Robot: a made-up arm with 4 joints.
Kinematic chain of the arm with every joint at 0, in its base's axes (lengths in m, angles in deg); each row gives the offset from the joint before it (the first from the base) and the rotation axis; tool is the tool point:
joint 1: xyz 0 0 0.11 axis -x
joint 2: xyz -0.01 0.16 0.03 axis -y
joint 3: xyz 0 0.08 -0.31 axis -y
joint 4: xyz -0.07 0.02 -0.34 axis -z
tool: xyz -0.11 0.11 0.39
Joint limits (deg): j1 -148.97..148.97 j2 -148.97..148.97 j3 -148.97..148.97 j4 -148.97..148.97
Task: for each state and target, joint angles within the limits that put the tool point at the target. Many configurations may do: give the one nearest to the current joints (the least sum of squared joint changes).
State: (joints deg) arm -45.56 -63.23 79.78 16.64
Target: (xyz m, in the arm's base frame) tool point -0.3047 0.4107 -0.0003
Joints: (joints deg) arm -0.37 -54.24 72.83 60.39
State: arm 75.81 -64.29 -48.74 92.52
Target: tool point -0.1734 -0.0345 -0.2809
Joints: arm 58.88 -48.72 -24.39 113.58
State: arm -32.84 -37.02 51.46 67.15
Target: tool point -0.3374 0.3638 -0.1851
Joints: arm 9.32 -39.74 72.60 25.66
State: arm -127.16 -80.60 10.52 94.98
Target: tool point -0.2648 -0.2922 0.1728
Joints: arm -148.97 -121.97 5.98 126.59
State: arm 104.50 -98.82 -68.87 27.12
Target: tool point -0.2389 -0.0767 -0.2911
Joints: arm 101.74 -105.49 -108.05 27.44
